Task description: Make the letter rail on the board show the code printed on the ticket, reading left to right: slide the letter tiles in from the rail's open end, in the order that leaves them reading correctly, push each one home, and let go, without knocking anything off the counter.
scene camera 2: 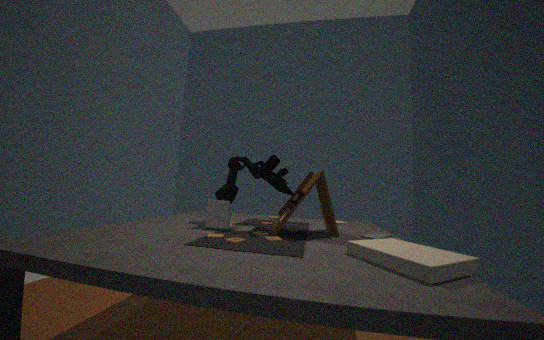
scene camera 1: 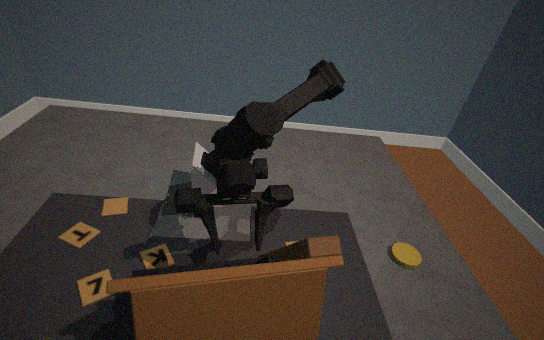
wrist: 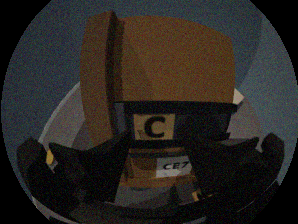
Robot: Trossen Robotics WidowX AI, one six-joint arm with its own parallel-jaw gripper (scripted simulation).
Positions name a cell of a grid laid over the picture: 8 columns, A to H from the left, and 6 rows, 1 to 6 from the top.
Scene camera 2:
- dark mat: E5
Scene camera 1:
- gripper: D5
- orange board: E6
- dark mat: A5
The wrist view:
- gripper: E4
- letter tile: D4
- dark mat: E6
